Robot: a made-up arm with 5 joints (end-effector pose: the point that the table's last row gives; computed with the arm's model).
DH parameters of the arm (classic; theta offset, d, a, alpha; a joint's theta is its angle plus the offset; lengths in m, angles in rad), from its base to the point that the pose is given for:
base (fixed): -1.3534 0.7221 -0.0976 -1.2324
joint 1: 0 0.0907 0.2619 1.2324
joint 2: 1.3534 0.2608 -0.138 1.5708
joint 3: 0 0.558 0.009 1.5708
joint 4: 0 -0.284 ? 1.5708
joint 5: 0 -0.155 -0.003 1.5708
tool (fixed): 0 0.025 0 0
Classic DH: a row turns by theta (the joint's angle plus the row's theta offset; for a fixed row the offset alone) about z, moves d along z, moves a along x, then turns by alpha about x.
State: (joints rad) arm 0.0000 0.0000 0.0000 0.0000 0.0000
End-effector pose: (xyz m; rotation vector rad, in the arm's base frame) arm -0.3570 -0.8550 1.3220 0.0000 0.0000 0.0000
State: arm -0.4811 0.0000 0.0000 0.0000 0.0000
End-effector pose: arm -0.5531 -0.4468 1.6159 -0.4431 -0.0979 -0.1597
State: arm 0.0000 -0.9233 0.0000 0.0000 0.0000
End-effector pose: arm -0.7368 -0.1924 1.3220 0.0000 0.0000 -0.9233
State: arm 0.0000 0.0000 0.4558 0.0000 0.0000
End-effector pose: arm -0.4585 -0.8550 1.1417 0.0000 -0.4558 0.0000
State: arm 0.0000 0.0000 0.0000 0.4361 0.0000
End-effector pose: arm -0.3900 -0.6939 1.3220 0.0000 0.0000 -0.4361
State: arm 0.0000 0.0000 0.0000 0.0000 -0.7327
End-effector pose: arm -0.3730 -0.8550 1.3136 0.0000 -0.7327 0.0000
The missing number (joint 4, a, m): -0.344
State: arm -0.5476 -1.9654 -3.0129 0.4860 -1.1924
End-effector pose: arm -0.5266 -0.0705 0.8405 1.1237 0.9465 -1.3564
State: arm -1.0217 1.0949 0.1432 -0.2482 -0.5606
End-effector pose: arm 0.1631 -0.1352 2.0132 -0.5565 -0.1793 1.1591
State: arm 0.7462 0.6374 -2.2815 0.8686 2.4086
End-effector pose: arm 0.7076 -0.2577 0.7014 1.1474 -1.8769 1.0104
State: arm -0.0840 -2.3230 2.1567 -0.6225 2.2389
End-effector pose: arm -0.3147 0.6607 0.6791 -0.1665 0.5742 -2.6729
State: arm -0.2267 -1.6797 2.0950 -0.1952 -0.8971
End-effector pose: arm -0.6178 0.1896 0.5413 -2.5083 -1.8414 0.1283
